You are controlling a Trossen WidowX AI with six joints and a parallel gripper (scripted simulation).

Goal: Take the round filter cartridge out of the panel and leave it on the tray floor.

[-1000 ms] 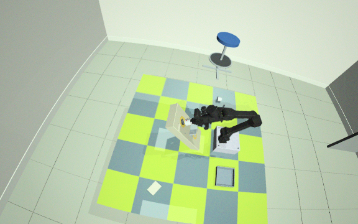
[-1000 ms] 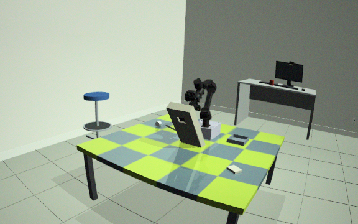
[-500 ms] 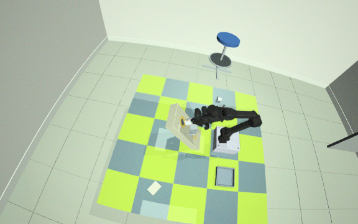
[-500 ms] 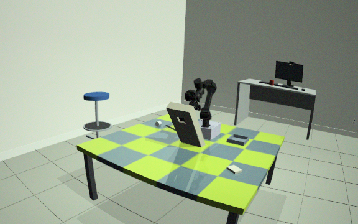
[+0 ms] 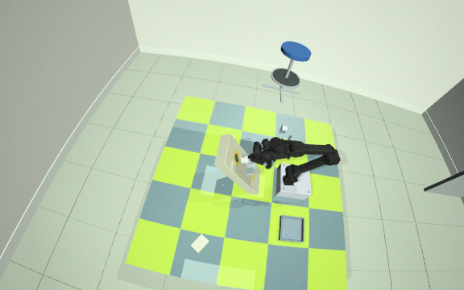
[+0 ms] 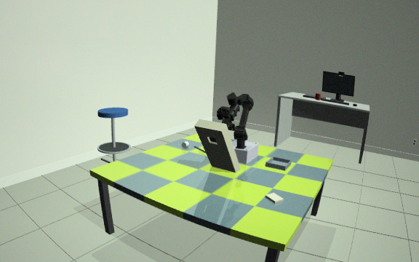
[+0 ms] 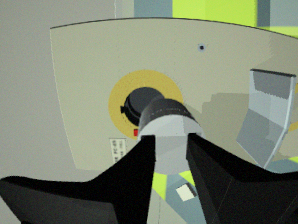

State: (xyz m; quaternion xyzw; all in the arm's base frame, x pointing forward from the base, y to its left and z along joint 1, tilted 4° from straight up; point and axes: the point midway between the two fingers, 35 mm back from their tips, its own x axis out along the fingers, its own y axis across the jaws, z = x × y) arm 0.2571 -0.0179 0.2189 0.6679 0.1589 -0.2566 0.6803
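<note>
Right now my gripper tip is 10 mm short of the round white filter cartridge and 10 mm above it. Also, from my gripper tip: dark grey tray: 320 mm to the left, 320 mm behind, 270 mm below; then beige service panel: 100 mm below, 20 mm ahead, 10 mm to the right; then flat pale block: 420 mm to the left, 280 mm below, 230 mm ahead.
</note>
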